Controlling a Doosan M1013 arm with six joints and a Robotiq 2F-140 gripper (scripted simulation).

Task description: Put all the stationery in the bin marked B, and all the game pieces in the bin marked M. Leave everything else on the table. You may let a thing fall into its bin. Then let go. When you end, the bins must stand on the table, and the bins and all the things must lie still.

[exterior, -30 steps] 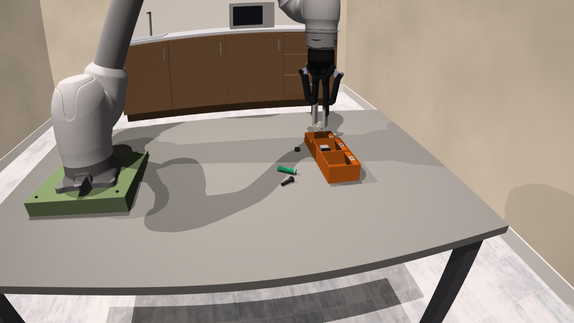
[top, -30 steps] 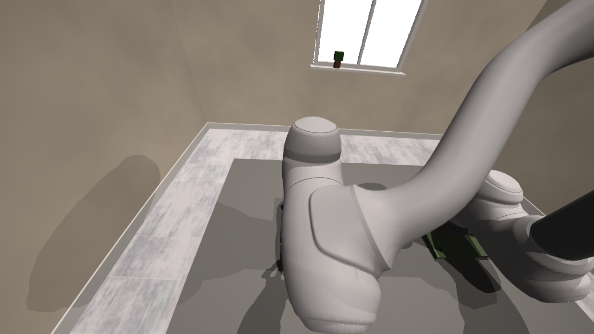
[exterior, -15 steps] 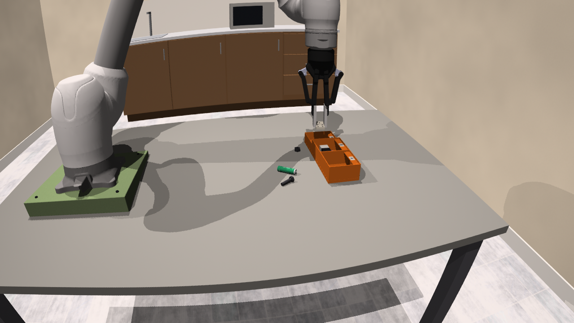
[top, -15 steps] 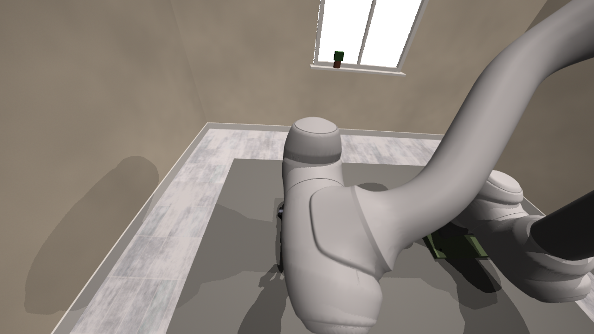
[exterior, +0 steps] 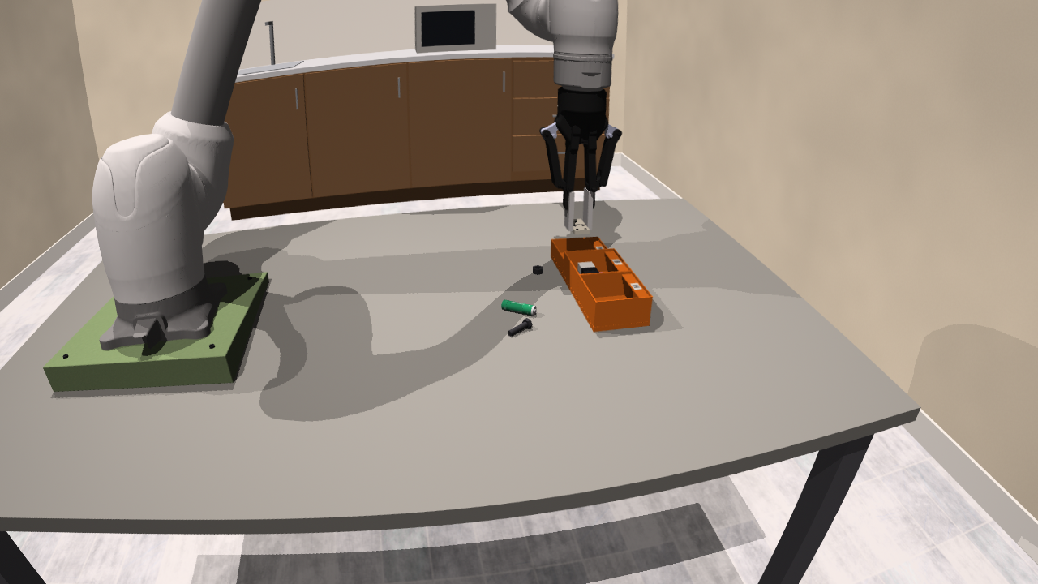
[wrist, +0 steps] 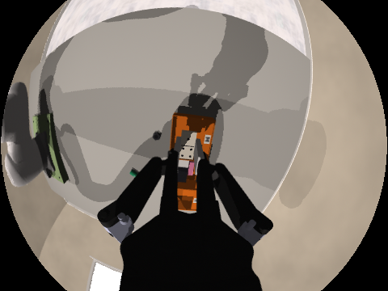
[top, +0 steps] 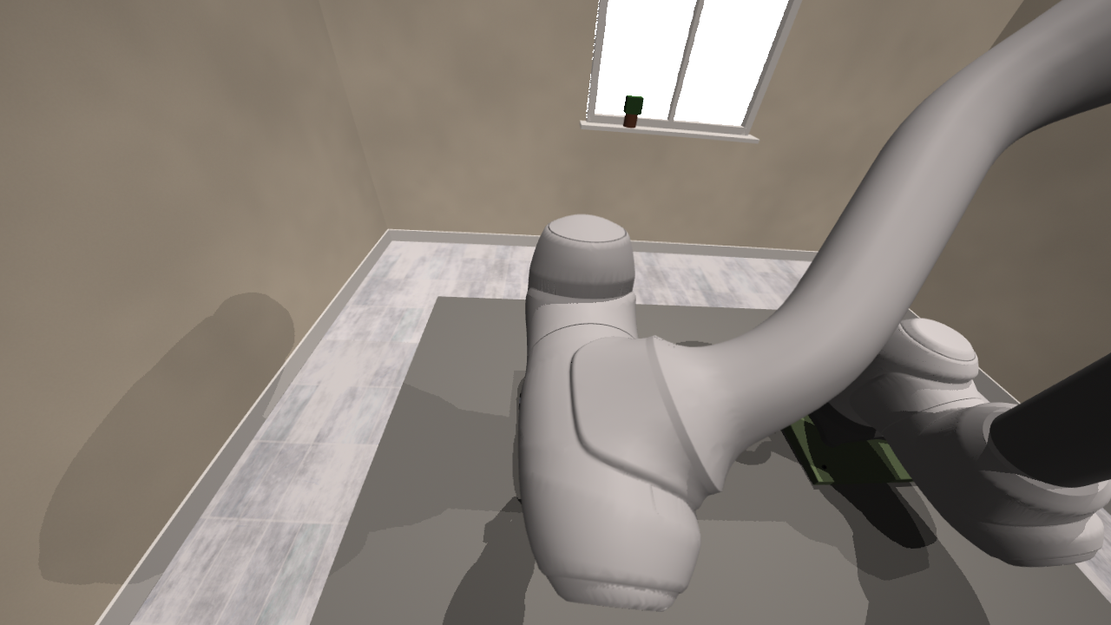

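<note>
The black-and-white eraser lies 8 cm to the right of my hand, 8 cm below it and 1 cm behind it. The rest, counted from my hand: cream domino: 3 cm below; small black nut: 10 cm below, 7 cm behind, 1 cm to the right; orange three-compartment bin: 8 cm to the right, 8 cm below.
</note>
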